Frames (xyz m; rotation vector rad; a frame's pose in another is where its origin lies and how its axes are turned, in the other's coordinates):
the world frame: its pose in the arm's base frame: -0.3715 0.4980 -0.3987 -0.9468 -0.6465 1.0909
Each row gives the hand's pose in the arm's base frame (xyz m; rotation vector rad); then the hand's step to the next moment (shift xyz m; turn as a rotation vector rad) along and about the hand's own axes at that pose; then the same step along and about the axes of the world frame.
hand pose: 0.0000 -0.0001 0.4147 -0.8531 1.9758 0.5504
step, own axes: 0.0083 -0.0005 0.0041 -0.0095 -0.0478 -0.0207
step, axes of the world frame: -0.0006 0.0083 -0.0042 -0.0299 -0.0333 -0.0283
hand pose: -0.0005 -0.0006 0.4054 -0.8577 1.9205 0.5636
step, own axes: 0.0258 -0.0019 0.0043 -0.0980 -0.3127 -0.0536
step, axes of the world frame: -0.0078 0.0229 -0.0101 -0.1116 -0.2271 -0.2150
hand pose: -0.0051 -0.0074 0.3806 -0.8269 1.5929 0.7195
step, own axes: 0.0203 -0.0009 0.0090 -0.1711 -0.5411 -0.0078
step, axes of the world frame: 0.0054 0.0181 -0.0117 -0.1114 -0.3918 -0.3953
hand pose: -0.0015 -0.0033 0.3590 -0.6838 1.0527 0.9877
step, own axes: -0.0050 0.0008 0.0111 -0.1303 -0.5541 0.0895
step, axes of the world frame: 0.0085 -0.0076 0.0043 -0.0072 -0.4004 -0.4143
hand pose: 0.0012 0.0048 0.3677 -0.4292 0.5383 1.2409
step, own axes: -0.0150 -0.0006 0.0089 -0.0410 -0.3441 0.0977
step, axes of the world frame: -0.0068 -0.0146 0.0068 0.0525 -0.2555 -0.2482
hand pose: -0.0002 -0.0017 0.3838 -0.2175 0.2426 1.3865
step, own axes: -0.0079 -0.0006 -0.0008 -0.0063 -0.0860 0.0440
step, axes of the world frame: -0.0076 -0.0023 -0.0011 0.0223 -0.0785 -0.0521
